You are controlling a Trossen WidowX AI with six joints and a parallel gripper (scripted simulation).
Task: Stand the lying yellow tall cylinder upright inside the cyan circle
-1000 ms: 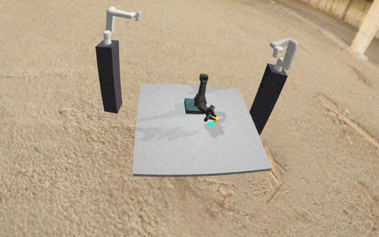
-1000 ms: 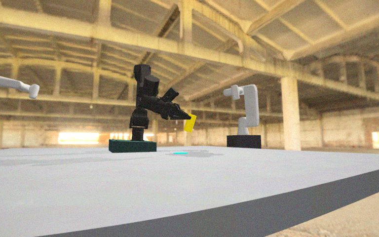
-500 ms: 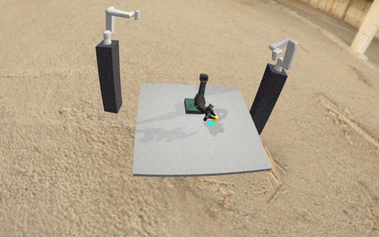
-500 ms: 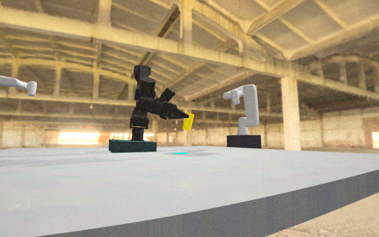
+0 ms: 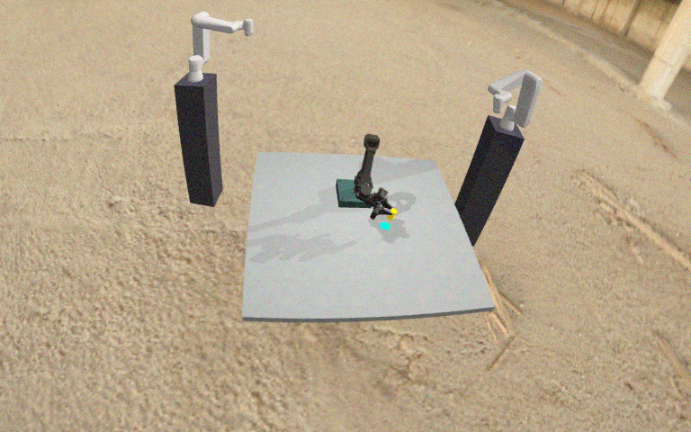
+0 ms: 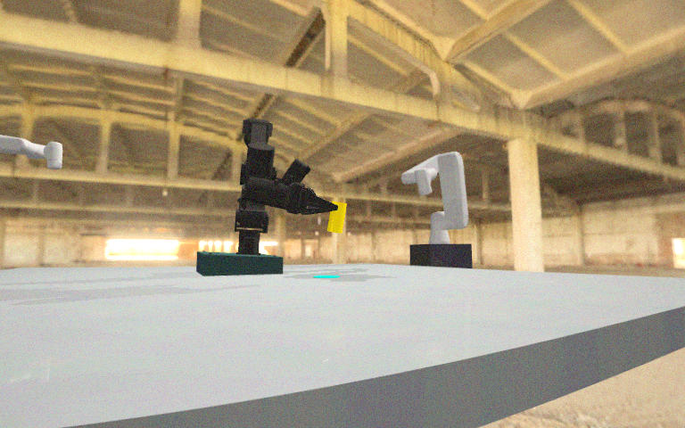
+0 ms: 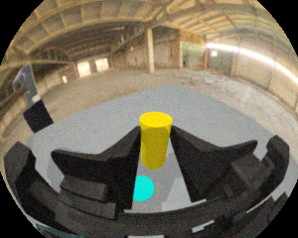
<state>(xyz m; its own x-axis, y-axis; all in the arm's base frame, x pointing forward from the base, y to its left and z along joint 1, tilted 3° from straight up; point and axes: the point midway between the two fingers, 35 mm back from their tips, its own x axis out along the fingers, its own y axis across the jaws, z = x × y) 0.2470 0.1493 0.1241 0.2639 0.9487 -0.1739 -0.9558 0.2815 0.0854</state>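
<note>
Right now my gripper tip is 15 cm above the cyan circle, 4 cm past it and 2 cm to the left of it. Round my gripper tip: yellow tall cylinder 2 cm below.
</note>
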